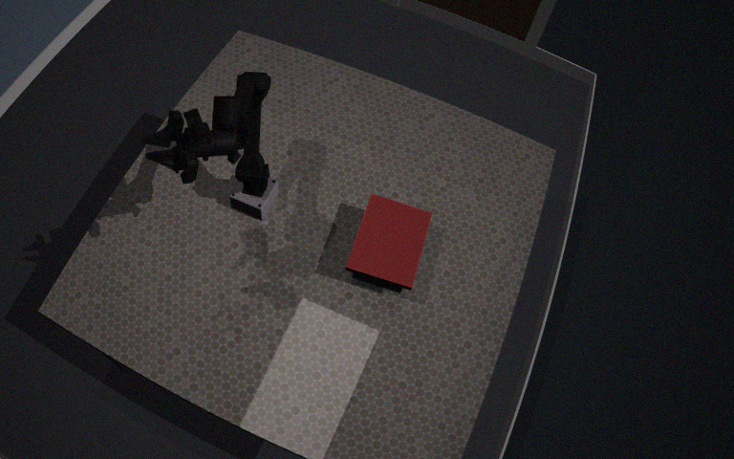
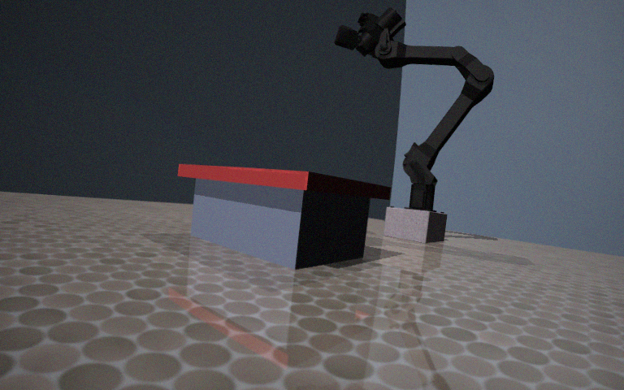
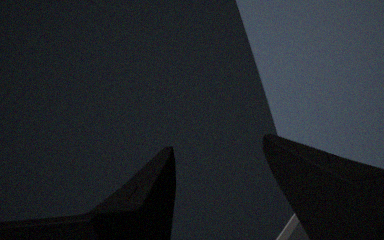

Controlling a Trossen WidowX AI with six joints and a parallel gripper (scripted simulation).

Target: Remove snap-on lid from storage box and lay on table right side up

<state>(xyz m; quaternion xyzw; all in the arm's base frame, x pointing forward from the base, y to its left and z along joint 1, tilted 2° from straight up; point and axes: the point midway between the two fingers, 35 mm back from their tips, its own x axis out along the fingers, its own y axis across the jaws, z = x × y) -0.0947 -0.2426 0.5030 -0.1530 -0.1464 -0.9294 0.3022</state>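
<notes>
Now: gripper tip 560 mm short of the flat red lid, 180 mm to the right of it and 480 mm above it. Also, from my gripper tip: blue-grey storage box: 560 mm ahead, 180 mm to the left, 520 mm below.
</notes>
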